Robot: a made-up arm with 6 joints.
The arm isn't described. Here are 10 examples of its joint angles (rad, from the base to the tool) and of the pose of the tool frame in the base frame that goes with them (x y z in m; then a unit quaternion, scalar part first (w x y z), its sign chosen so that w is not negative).
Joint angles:
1: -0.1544 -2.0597 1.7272 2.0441 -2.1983 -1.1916
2: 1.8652 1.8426 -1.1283 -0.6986 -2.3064 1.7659
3: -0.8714 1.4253 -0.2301 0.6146 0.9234 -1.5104
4: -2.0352 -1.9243 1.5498 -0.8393 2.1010 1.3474
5: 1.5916 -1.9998 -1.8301 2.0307 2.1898 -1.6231
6: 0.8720 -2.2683 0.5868 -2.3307 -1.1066 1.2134
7: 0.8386 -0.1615 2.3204 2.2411 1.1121 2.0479
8: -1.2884 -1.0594 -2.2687 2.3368 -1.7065 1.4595
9: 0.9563 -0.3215 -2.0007 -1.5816 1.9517 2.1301
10: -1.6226 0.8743 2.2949 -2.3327 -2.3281 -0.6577
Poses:
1: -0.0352 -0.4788 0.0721 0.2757 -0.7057 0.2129 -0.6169
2: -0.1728 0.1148 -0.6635 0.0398 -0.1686 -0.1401 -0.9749
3: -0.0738 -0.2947 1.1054 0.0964 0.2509 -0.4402 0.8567
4: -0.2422 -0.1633 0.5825 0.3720 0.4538 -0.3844 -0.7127
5: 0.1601 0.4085 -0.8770 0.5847 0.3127 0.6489 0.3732
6: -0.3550 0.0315 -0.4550 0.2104 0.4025 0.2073 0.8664
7: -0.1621 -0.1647 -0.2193 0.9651 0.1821 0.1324 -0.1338
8: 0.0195 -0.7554 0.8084 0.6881 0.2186 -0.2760 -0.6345
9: -0.2823 -0.1696 -0.5713 0.1120 0.3559 0.6435 0.6683
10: -0.3822 0.1808 0.5430 0.1574 -0.0930 -0.6358 0.7499
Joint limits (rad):
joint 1: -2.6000..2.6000
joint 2: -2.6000..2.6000
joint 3: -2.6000..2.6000
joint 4: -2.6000..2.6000
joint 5: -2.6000..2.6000
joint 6: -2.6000..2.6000
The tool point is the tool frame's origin. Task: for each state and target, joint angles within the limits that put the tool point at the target. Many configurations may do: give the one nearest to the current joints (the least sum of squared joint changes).
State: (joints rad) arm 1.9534 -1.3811 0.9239 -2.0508 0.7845 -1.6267
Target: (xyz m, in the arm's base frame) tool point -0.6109 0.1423 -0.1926
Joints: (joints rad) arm 1.9386 -1.3843 1.0402 -2.5540 0.8378 -1.2897
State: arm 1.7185 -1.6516 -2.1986 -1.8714 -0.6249 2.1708
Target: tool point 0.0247 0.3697 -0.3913
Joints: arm 2.1053 -1.6344 -2.5374 -1.7823 -0.8095 2.4705
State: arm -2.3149 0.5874 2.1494 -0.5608 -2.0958 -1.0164
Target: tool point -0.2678 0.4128 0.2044
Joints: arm -2.3789 0.9998 1.9407 -0.8715 -2.0560 -1.4802
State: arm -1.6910 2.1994 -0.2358 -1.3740 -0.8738 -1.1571
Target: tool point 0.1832 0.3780 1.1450
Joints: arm -1.7563 2.0148 -0.5308 -1.4295 -0.7681 -1.3027
